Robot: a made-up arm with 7 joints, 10 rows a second.
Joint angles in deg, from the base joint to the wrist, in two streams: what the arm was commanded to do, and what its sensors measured. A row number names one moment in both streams.
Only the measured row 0 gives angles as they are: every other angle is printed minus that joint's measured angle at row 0.
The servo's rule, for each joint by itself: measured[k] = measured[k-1] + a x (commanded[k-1-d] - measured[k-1]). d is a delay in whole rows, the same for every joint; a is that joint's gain. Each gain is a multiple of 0.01, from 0.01 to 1. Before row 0 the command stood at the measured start. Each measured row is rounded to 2 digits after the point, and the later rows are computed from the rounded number. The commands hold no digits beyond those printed.
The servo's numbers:
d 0
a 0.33 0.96 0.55 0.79 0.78 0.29 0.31
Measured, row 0:
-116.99, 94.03, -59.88, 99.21, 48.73, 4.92, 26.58
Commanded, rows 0 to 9:
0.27, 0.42, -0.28, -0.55, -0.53, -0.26, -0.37
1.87, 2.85, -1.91, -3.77, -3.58, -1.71, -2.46
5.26, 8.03, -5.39, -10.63, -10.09, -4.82, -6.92
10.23, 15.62, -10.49, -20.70, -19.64, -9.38, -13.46
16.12, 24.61, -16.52, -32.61, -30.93, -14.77, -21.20
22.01, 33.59, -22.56, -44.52, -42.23, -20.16, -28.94
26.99, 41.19, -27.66, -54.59, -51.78, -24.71, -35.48
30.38, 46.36, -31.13, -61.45, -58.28, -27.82, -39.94
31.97, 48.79, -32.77, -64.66, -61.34, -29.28, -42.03
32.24, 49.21, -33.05, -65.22, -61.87, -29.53, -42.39
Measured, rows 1 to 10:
0.09, 0.40, -0.15, -0.43, -0.41, -0.08, -0.11
0.68, 2.75, -1.12, -3.07, -2.88, -0.55, -0.84
2.19, 7.82, -3.47, -9.04, -8.50, -1.79, -2.72
4.84, 15.31, -7.33, -18.25, -17.19, -3.99, -6.05
8.56, 24.24, -12.38, -29.59, -27.91, -7.12, -10.75
13.00, 33.22, -17.98, -41.38, -39.08, -10.90, -16.39
17.62, 40.87, -23.30, -51.82, -48.99, -14.90, -22.31
21.83, 46.14, -27.61, -59.43, -56.24, -18.65, -27.78
25.18, 48.68, -30.45, -63.56, -60.22, -21.73, -32.20
27.51, 49.19, -31.88, -64.87, -61.51, -23.99, -35.36

